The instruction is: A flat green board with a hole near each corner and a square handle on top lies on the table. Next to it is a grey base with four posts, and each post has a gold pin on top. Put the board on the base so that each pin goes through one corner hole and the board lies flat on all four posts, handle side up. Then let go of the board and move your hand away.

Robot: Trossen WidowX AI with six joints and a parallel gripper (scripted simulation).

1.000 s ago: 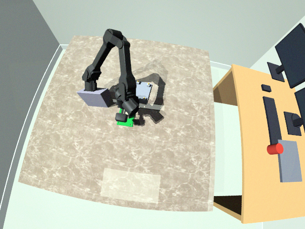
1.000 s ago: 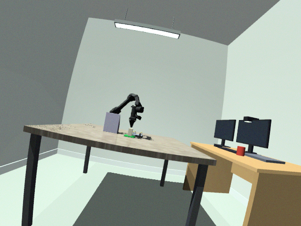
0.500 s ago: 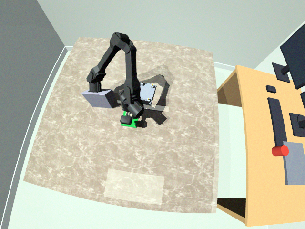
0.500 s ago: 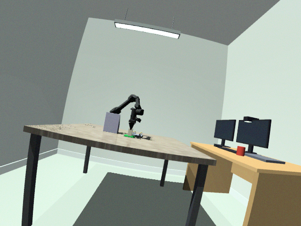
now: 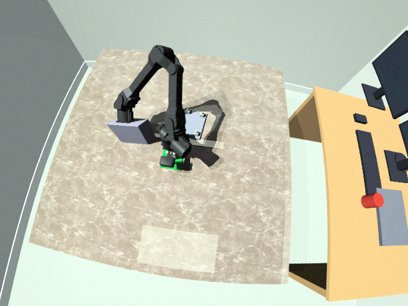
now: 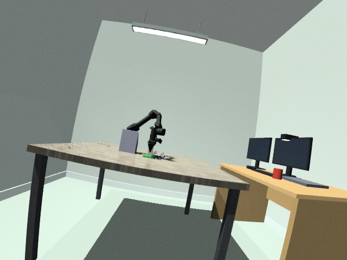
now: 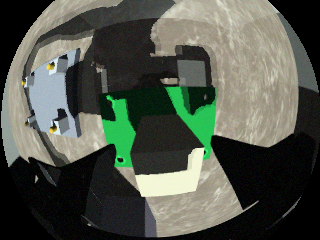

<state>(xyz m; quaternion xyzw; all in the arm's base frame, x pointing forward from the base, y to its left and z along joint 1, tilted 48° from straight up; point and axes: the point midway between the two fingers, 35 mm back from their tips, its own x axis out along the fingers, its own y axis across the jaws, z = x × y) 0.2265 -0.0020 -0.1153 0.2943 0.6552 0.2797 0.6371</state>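
Right now my gripper tip is 2 cm above the green board. The rest, counted from my gripper tip: grey base 7 cm ahead, 19 cm to the left, 4 cm below.
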